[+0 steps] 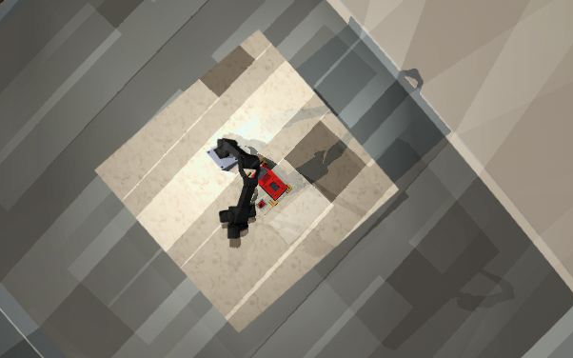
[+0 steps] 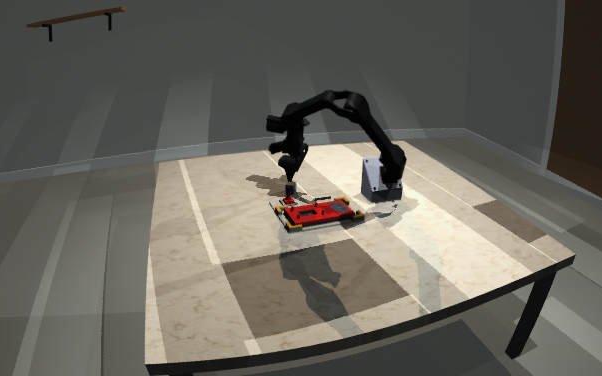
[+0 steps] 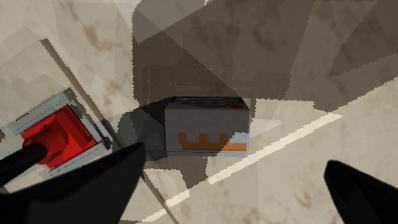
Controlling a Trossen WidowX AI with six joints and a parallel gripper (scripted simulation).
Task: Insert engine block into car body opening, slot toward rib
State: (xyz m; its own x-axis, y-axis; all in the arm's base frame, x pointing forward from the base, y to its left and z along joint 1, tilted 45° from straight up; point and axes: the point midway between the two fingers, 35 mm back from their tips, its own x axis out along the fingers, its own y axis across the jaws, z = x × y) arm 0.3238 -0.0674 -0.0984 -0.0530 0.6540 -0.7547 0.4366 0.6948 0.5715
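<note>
My gripper tip is now 1 cm short of the grey-white engine block, 1 cm to the right of it and 4 cm above it.
</note>
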